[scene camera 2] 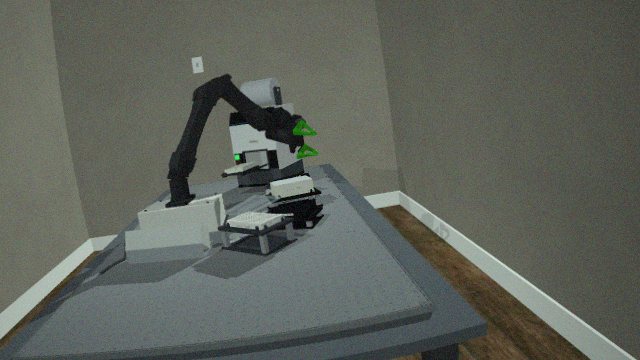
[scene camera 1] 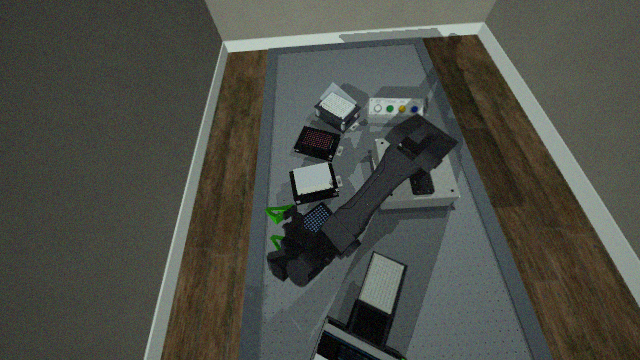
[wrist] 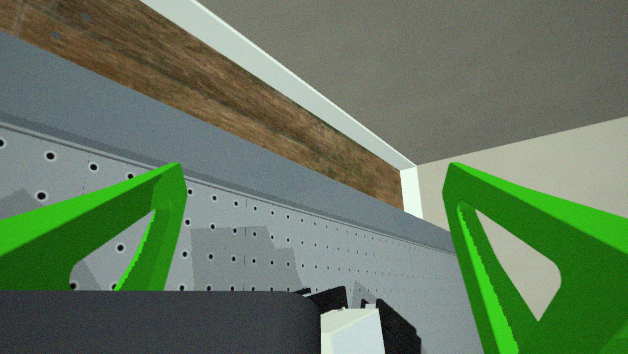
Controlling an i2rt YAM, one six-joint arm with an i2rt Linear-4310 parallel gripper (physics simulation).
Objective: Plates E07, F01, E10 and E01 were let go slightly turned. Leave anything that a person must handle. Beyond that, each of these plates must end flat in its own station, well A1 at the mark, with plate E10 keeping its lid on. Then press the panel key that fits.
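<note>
My gripper is open and empty, above the table near the blue-well plate. That plate is partly hidden by the arm in the first scene view. A white plate with a smooth, lid-like top sits on a black station, looking slightly turned. A black plate with red wells sits on the station beyond. A white-well plate sits on a raised stand, a translucent sheet beside it. Plate labels are unreadable. The key panel has white, green, yellow and blue keys.
The arm stands on a white base block. A white-well plate lies on the tray of a white instrument with a green light. The table edge runs close to the stations.
</note>
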